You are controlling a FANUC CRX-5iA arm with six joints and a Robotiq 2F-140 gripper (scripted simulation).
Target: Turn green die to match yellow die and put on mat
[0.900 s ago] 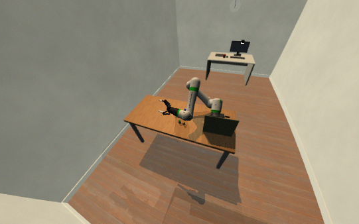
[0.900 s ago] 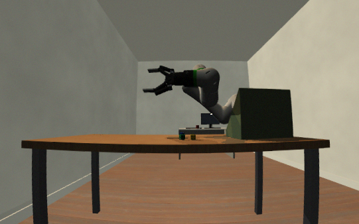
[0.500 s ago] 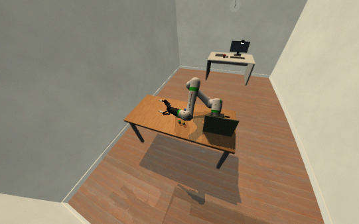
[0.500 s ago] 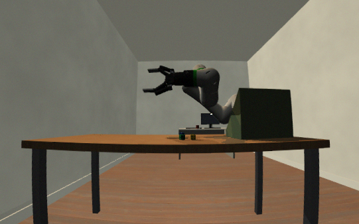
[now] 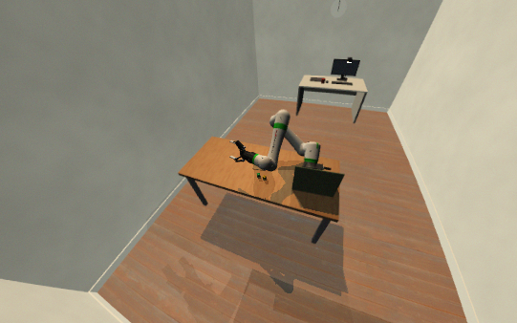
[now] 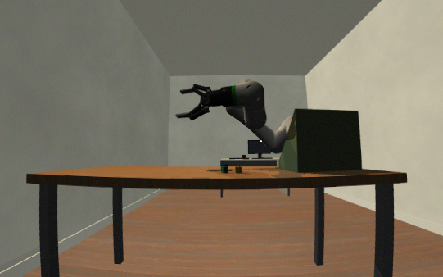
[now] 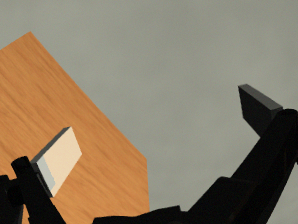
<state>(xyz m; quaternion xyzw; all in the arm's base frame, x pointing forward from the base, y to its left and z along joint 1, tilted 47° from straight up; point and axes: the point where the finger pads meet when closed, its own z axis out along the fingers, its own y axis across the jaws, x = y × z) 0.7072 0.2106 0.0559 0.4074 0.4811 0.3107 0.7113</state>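
Now: the blue die 25 cm behind my hand, 29 cm to the right of it and 33 cm below it. From my hand the other things lie so: yellow die: 29 cm behind, 1 cm to the right, 33 cm below; then pale mat: 20 cm behind, 18 cm to the right, 34 cm below; then green die: 22 cm behind, 3 cm to the right, 33 cm below.
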